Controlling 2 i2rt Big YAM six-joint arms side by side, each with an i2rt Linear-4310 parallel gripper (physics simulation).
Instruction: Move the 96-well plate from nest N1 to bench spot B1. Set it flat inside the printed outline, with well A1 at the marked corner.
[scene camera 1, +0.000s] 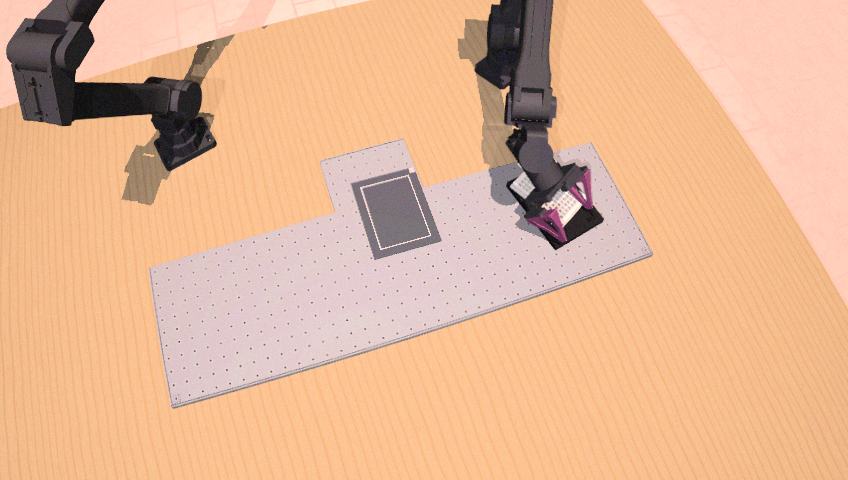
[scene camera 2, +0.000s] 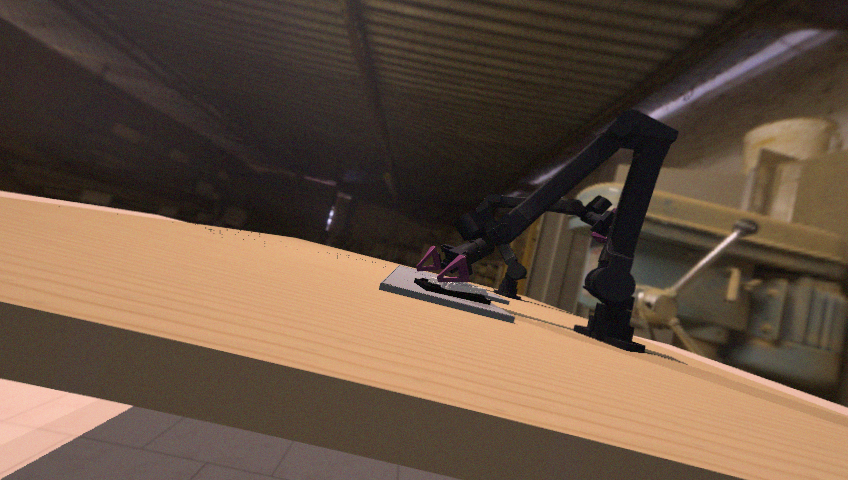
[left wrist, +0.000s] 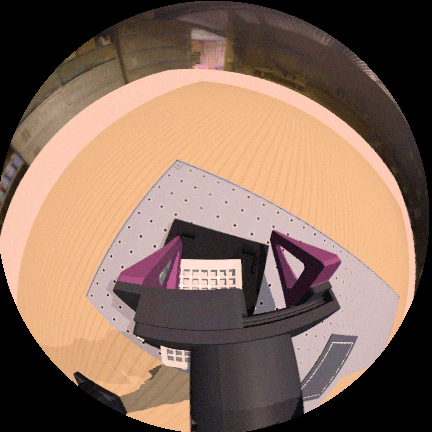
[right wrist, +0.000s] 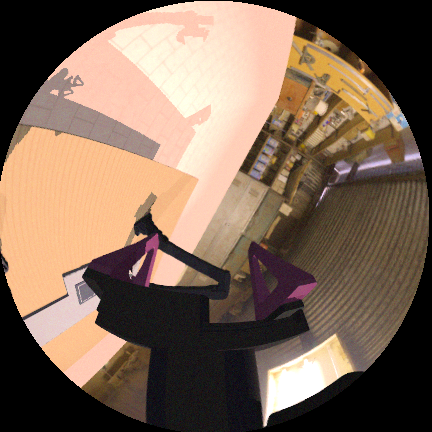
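The white 96-well plate lies on the black nest N1, its near edge askew to the nest's edge in the left wrist view. The gripper hides its middle; its A1 corner cannot be made out. My left gripper is open, with its magenta fingers apart above the plate and nest, holding nothing. My right gripper is open and empty, far from the plate. Bench spot B1 is the dark grey pad with a white outline and a small white corner mark.
The perforated grey board carries the nest and the pad. It lies on the wooden table. The right arm's base stands on the table behind the board, at the upper left in scene camera 1.
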